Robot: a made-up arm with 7 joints.
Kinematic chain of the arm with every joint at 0, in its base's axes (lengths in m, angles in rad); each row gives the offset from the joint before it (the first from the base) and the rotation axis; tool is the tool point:
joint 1: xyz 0 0 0.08 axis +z
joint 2: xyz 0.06 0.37 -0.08 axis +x
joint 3: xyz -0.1 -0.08 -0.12 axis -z
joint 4: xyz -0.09 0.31 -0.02 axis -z
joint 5: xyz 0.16 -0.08 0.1 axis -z
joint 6: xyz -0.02 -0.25 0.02 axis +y
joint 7: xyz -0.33 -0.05 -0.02 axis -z
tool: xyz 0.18 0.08 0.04
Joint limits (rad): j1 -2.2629..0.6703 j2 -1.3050..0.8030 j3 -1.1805..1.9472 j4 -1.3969..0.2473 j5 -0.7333..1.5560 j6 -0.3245..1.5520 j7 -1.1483..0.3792
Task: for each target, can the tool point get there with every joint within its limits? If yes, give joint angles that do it. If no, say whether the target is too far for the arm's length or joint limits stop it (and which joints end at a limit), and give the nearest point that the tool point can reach.
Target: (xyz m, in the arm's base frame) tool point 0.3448 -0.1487 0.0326
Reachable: yes | joints -1.2378 0.2419 0.8750 -1.2009 -0.2868 0.2957 -0.3449
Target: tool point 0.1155 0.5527 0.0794
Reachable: yes | joints -0.5208 -0.3575 0.2740 -0.0841 0.2050 0.5123 -0.8755
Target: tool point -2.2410 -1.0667 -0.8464
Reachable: no: too far | nearest point -0.7181 -0.0879 -0.1451 | short by 1.941 m
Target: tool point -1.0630 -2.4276 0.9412
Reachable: no: too far | nearest point -0.0646 -0.7221 0.2813 | short by 2.083 m
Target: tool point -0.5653 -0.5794 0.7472
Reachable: no: joint limits stop it (at a limit: joint 1, joint 4, joint 5, joint 6, joint 7) | nearest point -0.2111 -0.4114 0.4633 | short by 0.484 m
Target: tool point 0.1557 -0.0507 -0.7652
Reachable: no: joint limits stop it (at a limit: joint 2, joint 3, joint 5, joint 6, joint 7) | nearest point 0.1934 -0.0630 -0.4408 | short by 0.327 m
